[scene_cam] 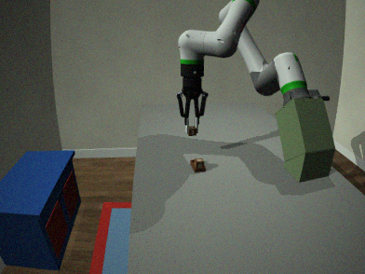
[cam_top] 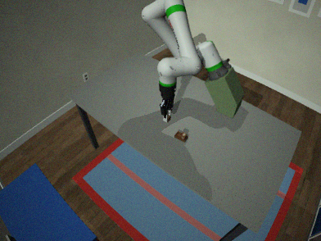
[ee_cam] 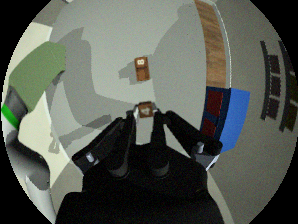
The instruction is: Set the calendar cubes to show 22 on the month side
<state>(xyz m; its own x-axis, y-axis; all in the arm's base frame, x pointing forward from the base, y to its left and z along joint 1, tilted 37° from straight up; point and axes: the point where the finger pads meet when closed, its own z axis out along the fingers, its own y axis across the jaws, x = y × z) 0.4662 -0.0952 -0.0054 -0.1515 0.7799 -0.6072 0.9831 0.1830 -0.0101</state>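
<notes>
The tray lies 130 mm below my hand, 110 mm to the left of it and 20 mm behind it.
</notes>
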